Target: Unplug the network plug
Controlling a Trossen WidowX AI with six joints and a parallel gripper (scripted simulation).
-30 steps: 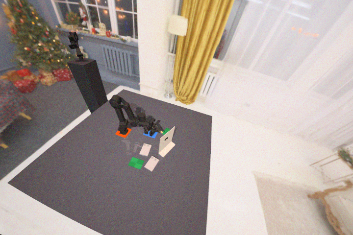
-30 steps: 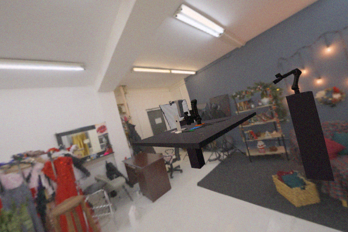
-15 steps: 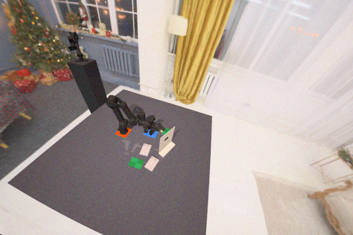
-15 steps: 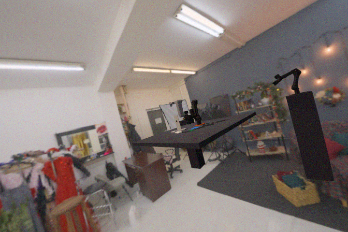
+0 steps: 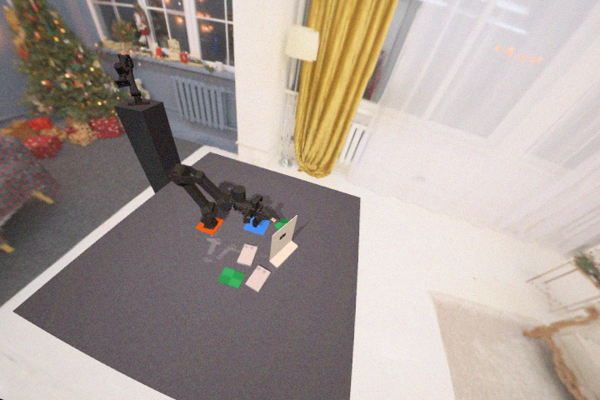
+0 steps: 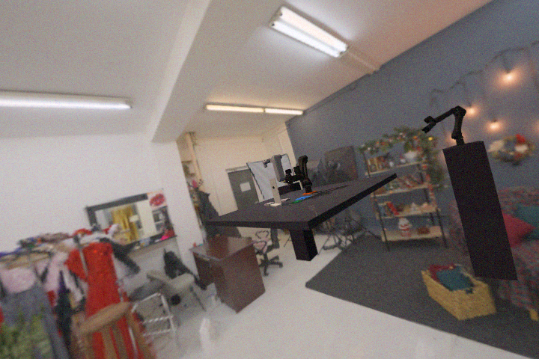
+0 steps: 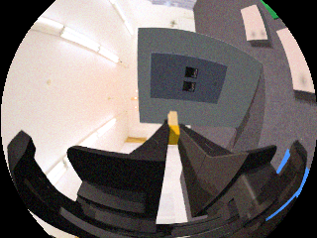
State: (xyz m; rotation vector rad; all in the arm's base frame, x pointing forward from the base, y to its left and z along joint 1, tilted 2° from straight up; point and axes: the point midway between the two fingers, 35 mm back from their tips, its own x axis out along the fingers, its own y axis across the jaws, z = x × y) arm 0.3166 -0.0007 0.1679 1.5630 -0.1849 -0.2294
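The marked square lies 10 cm behind my gripper tip, 9 cm to the left of it and 18 cm below it. Round my gripper tip: upright panel 8 cm ahead, 6 cm to the right, 8 cm below.
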